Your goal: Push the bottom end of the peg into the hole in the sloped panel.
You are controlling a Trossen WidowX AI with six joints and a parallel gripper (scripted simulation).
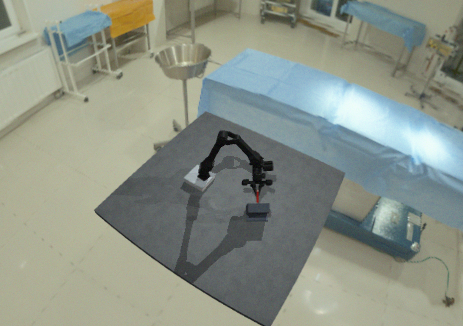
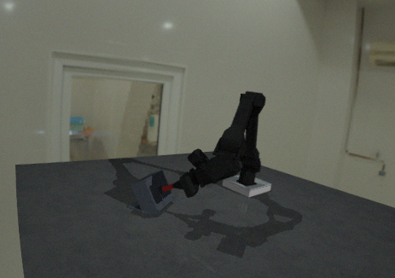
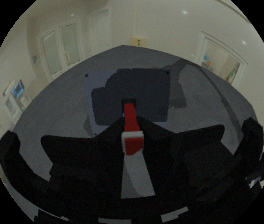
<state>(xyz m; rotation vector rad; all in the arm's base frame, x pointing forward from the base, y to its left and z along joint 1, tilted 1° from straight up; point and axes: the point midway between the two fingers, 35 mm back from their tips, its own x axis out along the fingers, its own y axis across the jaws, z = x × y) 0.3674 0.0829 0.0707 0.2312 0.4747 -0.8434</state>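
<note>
The dark panel lies 5 cm to the right of my gripper tip, 4 cm below it and 4 cm ahead of it. Round my gripper tip: thin red peg: 1 cm to the left, 1 cm behind, 1 cm above.
</note>
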